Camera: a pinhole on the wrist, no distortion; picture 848 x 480 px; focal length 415.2 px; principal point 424.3 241.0 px. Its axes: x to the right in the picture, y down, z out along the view. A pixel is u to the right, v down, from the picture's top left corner.
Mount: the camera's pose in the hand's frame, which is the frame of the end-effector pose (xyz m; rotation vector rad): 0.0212 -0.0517 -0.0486 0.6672 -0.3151 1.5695
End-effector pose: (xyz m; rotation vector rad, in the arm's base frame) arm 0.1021 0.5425 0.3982 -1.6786 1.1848 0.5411
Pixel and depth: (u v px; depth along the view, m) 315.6 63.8 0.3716
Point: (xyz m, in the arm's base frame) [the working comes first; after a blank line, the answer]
In the camera's frame: -0.0973 -0.1586 0.3716

0.5260 0.5818 0.2757
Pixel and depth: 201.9 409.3 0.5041
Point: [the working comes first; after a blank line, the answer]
In the camera's frame: -0.2700 0.2043 0.5041

0.6313 0.8075 0.6178
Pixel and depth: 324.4 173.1 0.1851
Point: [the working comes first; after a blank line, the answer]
In the camera's frame: -0.0445 -0.0303 0.1851

0.3210 0.5688 0.3846
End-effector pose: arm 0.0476 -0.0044 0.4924 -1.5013 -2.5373 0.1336
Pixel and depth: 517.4 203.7 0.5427
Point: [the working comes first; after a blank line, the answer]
In the camera's frame: 0.1217 -0.0488 0.5427

-0.3549 0.0484 0.1274
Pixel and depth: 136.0 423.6 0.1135
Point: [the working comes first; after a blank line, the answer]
In the camera's frame: -0.0788 0.0499 0.1135

-0.1123 -0.0967 0.5202
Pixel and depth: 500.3 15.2 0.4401
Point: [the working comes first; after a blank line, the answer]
In the camera's frame: 0.0806 -0.2393 0.4401

-0.3596 0.2112 0.2757
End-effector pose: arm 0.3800 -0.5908 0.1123 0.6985 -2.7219 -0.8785
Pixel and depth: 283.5 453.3 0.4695
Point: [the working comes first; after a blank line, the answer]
In the camera's frame: -0.1592 0.2401 0.4695

0.5659 -0.7413 -0.3966
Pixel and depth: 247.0 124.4 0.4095
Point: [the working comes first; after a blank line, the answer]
In the camera's frame: -0.1749 -0.1150 0.4095

0.2921 -0.9199 -0.2448
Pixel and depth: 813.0 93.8 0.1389
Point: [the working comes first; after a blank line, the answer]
In the camera's frame: 0.1300 -0.0492 0.1389

0.2578 -0.5908 0.0023
